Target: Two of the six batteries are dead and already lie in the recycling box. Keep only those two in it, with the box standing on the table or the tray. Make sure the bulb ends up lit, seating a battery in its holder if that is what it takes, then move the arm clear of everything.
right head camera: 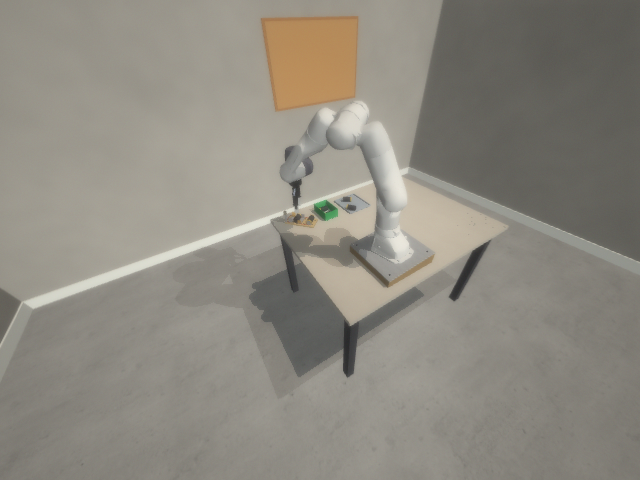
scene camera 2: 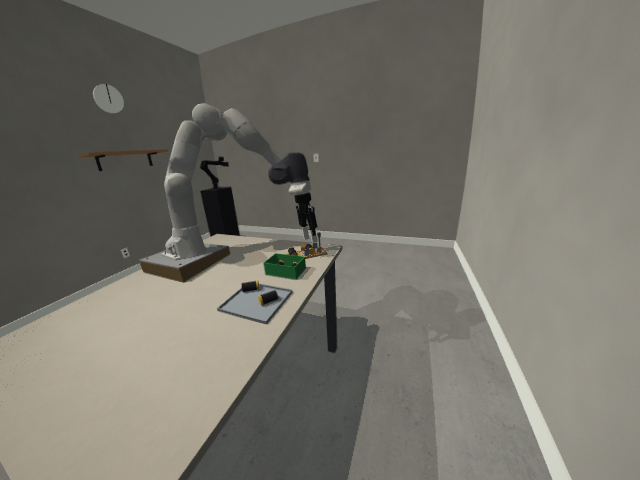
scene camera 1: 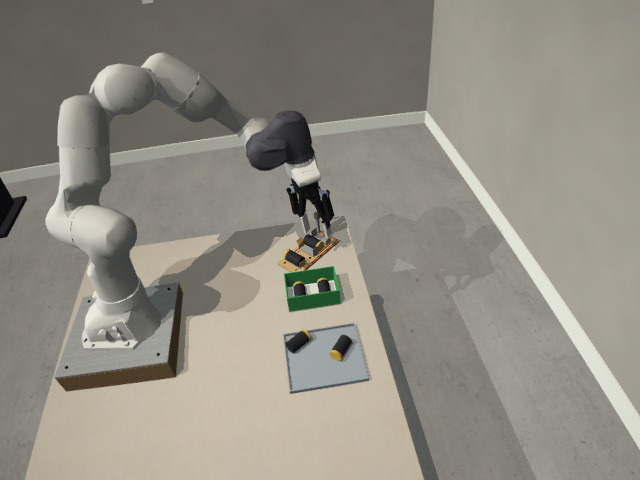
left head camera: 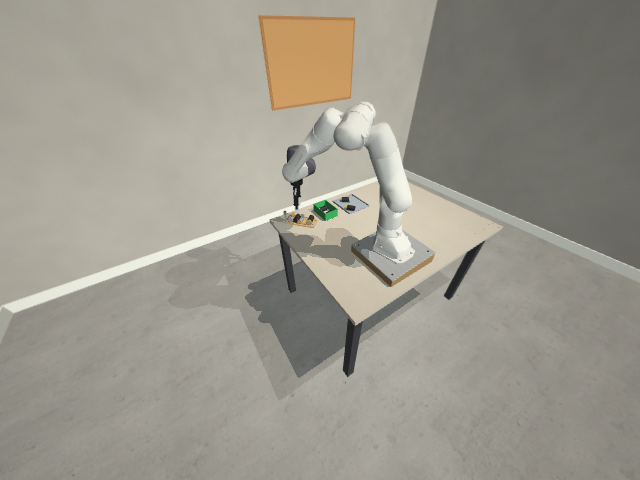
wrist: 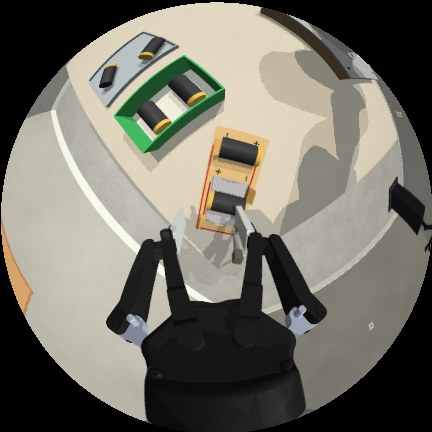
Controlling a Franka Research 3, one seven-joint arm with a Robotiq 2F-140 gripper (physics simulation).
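My gripper [scene camera 1: 315,228] [wrist: 209,215] is partly open and empty, above the far end of the orange circuit board [scene camera 1: 297,268] [wrist: 232,171]. One black battery [scene camera 1: 312,241] [wrist: 225,202] lies in the grey holder, partly covered by a finger in the wrist view. Another battery [scene camera 1: 294,257] [wrist: 240,151] lies across the board's near end. The bulb [scene camera 1: 316,215] [wrist: 238,256], on a post close beside a finger, looks grey and unlit. The green box [scene camera 1: 314,299] [scene camera 2: 281,270] stands on the table with two batteries inside, one [wrist: 154,116] and another [wrist: 186,90].
The grey tray [scene camera 1: 320,374] [wrist: 125,55] holds two loose batteries, one [scene camera 1: 298,341] and another [scene camera 1: 341,347]. The box stands between tray and board. The board lies near the table's corner. The robot base block [scene camera 1: 129,374] stands across the table.
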